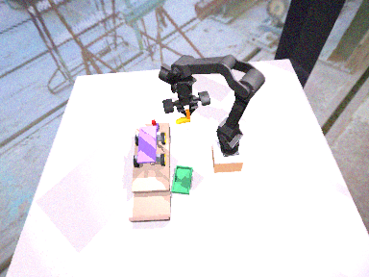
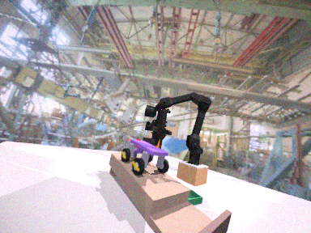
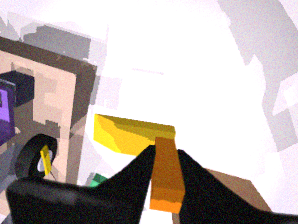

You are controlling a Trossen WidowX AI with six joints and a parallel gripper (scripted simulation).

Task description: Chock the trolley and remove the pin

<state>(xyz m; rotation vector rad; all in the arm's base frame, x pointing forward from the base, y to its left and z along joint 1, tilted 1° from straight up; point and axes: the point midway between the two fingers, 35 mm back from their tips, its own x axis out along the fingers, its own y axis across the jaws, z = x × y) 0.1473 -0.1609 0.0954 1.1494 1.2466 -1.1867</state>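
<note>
My gripper tip is 15 cm short of the red-headed stop pin, 1 cm to the right of it and 2 cm above it. The rest, counted from my gripper tip: yellow chock: 2 cm ahead, 1 cm below; brown ramp: 18 cm ahead, 12 cm to the left, 10 cm below; purple trolley: 18 cm ahead, 11 cm to the left, 4 cm below.
</note>
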